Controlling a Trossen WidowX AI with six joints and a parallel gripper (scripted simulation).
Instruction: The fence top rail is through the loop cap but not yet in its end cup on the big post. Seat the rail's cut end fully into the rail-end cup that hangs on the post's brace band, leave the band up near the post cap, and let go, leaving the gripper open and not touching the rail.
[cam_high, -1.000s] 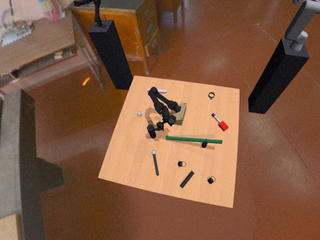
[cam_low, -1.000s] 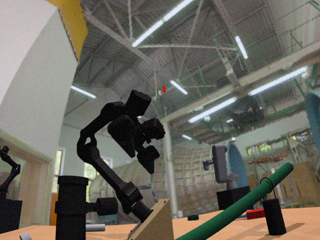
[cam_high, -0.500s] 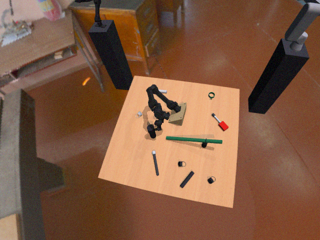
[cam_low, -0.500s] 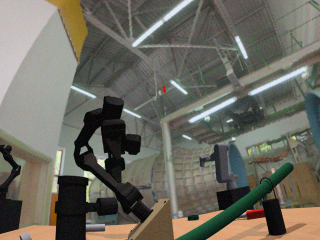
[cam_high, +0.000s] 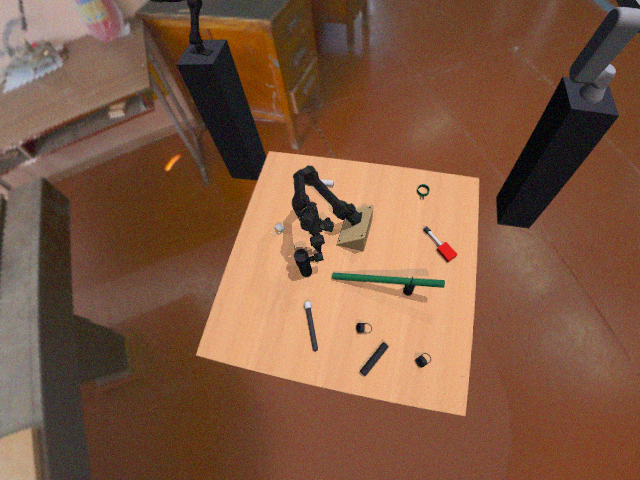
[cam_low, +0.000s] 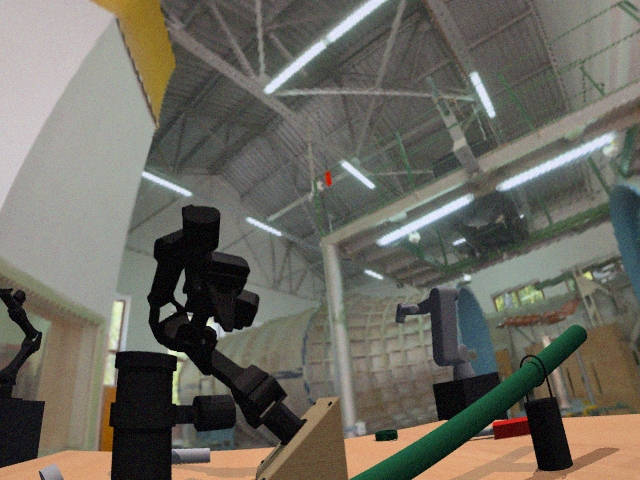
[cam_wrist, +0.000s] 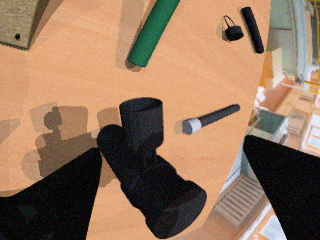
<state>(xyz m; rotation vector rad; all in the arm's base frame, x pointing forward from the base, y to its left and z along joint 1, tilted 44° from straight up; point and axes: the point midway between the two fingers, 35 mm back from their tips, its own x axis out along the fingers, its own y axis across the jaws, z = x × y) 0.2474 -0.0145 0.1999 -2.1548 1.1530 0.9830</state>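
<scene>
My gripper tip is 2 cm short of the black rail-end cup, 2 cm to the left of it and 7 cm above it. From my gripper tip the other things lie so: white clip 16 cm behind, 29 cm to the right, 20 cm below; small black post 7 cm ahead, 45 cm to the left, 11 cm below; grey tube 51 cm behind, 15 cm to the right, 20 cm below.
</scene>
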